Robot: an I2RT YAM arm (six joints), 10 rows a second.
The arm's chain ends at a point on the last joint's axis. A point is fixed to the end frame.
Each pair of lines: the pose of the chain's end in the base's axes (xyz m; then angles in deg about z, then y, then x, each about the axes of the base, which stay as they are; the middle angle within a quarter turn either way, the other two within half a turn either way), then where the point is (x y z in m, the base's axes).
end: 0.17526 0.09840 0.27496 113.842 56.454 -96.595
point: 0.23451 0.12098 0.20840
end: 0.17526 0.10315 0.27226 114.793 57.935 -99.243
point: 0.23471 0.12197 0.20472
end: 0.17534 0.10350 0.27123 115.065 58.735 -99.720
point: 0.23504 0.12119 0.20360
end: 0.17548 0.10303 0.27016 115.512 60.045 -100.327
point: 0.23557 0.11906 0.20247
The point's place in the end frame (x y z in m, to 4 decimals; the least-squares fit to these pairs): 0.0550 -0.0327 0.0660
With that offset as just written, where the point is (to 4 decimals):
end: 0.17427 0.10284 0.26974 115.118 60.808 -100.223
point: 0.2349 0.1178 0.2023
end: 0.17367 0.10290 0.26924 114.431 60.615 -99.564
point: 0.2346 0.1182 0.2022
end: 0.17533 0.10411 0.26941 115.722 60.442 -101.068
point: 0.2355 0.1191 0.2015
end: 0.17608 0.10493 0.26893 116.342 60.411 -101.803
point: 0.2359 0.1196 0.2007
